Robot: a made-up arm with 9 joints. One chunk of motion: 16 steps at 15 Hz.
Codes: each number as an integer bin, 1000 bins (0 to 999) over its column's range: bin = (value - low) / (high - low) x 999, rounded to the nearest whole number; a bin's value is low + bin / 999 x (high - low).
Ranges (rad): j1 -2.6..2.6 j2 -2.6..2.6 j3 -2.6..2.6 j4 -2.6..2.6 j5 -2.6..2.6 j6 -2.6..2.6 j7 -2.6..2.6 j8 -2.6..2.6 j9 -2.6..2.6
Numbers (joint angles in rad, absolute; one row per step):
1: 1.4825 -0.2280 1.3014 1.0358 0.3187 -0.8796 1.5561 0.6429 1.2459
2: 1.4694 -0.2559 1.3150 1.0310 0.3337 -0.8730 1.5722 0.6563 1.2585
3: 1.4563 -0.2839 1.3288 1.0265 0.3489 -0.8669 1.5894 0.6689 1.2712
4: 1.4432 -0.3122 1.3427 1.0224 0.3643 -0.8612 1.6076 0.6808 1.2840
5: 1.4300 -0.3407 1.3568 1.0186 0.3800 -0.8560 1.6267 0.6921 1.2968
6: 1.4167 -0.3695 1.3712 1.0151 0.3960 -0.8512 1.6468 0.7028 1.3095
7: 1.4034 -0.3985 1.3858 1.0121 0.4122 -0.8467 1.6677 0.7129 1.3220
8: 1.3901 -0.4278 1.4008 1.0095 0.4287 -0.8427 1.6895 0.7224 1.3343
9: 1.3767 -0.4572 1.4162 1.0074 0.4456 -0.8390 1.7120 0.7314 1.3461
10: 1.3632 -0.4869 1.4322 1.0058 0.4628 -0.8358 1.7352 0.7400 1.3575
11: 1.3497 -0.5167 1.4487 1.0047 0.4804 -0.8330 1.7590 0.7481 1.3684
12: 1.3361 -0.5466 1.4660 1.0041 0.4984 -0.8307 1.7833 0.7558 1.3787
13: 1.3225 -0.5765 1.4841 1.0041 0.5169 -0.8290 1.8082 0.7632 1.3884
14: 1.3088 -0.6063 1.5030 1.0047 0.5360 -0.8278 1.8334 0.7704 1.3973
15: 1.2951 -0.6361 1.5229 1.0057 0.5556 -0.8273 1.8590 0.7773 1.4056
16: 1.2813 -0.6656 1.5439 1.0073 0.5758 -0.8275 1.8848 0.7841 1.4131
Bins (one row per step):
1: 784 456 750 698 561 331 798 623 739
2: 782 450 752 698 564 332 802 626 741
3: 779 445 755 697 567 333 805 628 744
4: 777 440 757 696 569 334 808 630 746
5: 774 434 760 695 573 335 812 632 749
6: 772 429 763 695 576 336 816 635 751
7: 769 423 766 694 579 337 820 636 753
8: 767 417 769 693 582 338 824 638 756
9: 764 412 772 693 585 338 828 640 758
10: 761 406 775 693 588 339 833 642 760
11: 759 400 778 693 592 339 837 643 762
12: 756 394 781 692 595 340 842 645 764
13: 754 389 785 692 599 340 847 646 766
14: 751 383 788 693 602 340 852 648 768
15: 748 377 792 693 606 341 857 649 770
16: 746 372 796 693 610 341 862 650 771

